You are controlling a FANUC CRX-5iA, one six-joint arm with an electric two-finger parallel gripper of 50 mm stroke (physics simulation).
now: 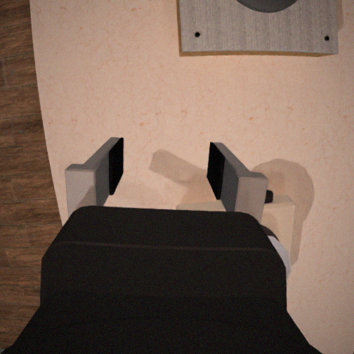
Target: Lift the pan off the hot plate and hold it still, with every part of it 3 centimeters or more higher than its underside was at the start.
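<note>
My gripper (165,157) is open, with nothing between its two fingers, and hangs above the table. Part of the pan (281,255), a light grey inside with a dark rim, shows at the lower right, just beyond the right finger and beside the black gripper body. The rest of the pan and its handle are hidden behind the gripper. The pan is over the cream hot plate (283,216), a pale box with a black knob (269,196) at its far edge. The gripper hides much of the hot plate too.
A grey, wood-grained block (260,35) with a dark round disc (270,4) on top stands at the upper right. Shadows fall on the pale speckled table top (125,90) around the hot plate. The table's edge runs down the left, with brown plank floor (17,125) beyond.
</note>
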